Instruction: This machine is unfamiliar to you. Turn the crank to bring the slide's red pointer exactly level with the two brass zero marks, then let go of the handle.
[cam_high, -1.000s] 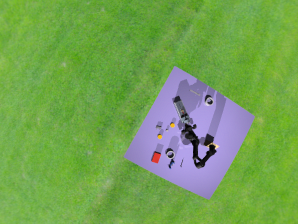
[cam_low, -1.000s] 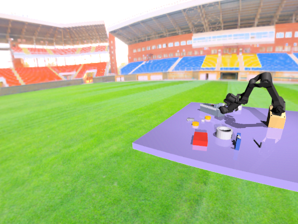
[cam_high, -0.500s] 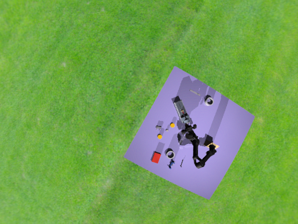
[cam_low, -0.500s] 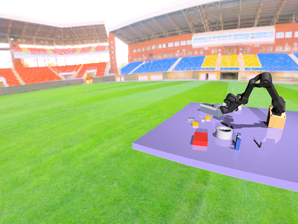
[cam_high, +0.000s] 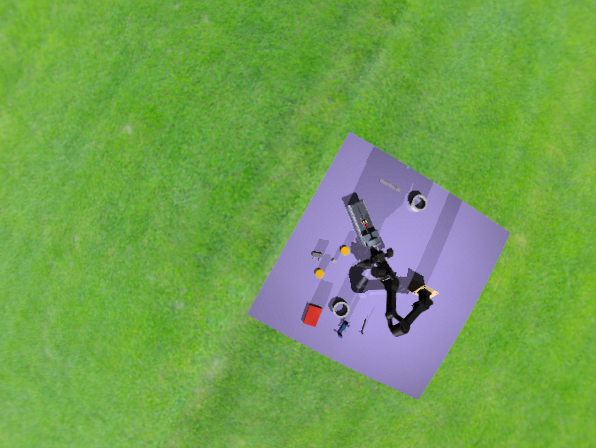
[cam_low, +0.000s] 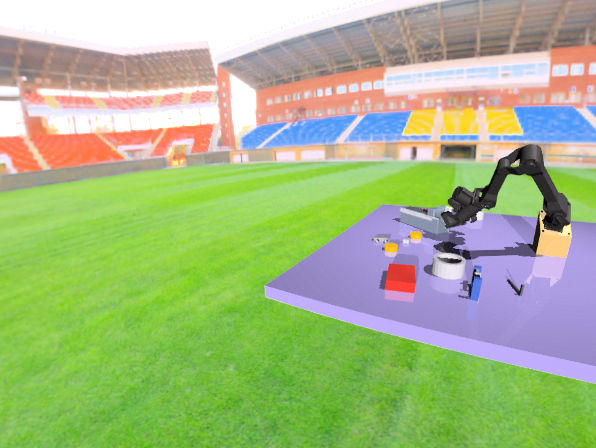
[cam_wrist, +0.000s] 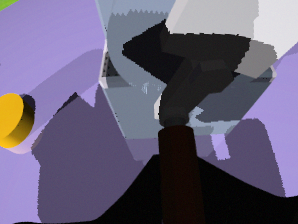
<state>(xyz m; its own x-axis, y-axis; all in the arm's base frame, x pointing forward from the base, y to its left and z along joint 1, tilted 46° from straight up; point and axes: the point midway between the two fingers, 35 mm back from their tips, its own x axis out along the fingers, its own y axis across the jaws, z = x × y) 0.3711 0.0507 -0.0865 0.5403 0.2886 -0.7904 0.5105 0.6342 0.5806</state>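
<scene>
Right now the brown crank handle is 3 cm above my gripper tip, 2 cm behind it and 1 cm to the left of it. Round my gripper tip: red pointer: 11 cm ahead, 9 cm to the right, 5 cm above; then white bar: 39 cm to the right, 11 cm ahead, 4 cm below; then small grey bracket: 23 cm to the left, 23 cm ahead, 3 cm below.
</scene>
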